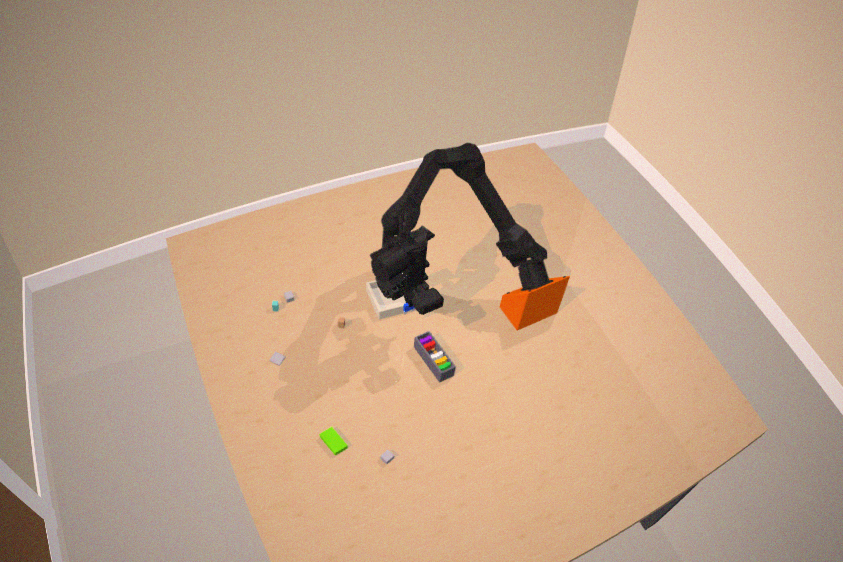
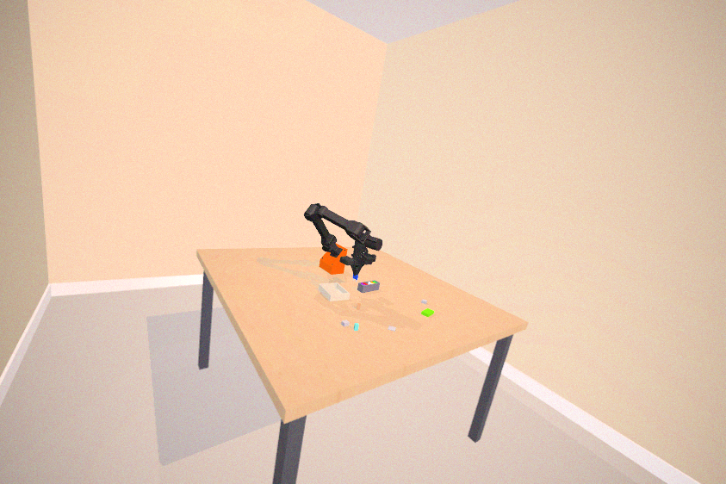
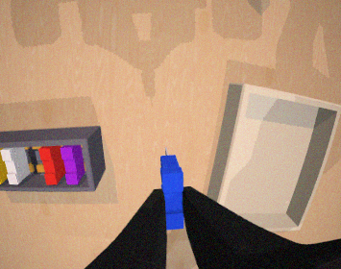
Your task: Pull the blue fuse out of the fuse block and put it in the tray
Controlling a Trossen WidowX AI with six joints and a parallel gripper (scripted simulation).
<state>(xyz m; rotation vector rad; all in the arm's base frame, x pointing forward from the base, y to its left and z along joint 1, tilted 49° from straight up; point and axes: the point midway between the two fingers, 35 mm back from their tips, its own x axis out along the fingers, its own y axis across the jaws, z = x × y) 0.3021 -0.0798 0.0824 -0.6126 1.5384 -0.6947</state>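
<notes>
My gripper tip is now 100 mm to the left of the white tray, 90 mm above it and 30 mm past it. From my gripper tip the other things lie so: blue fuse (10 mm below).
</notes>
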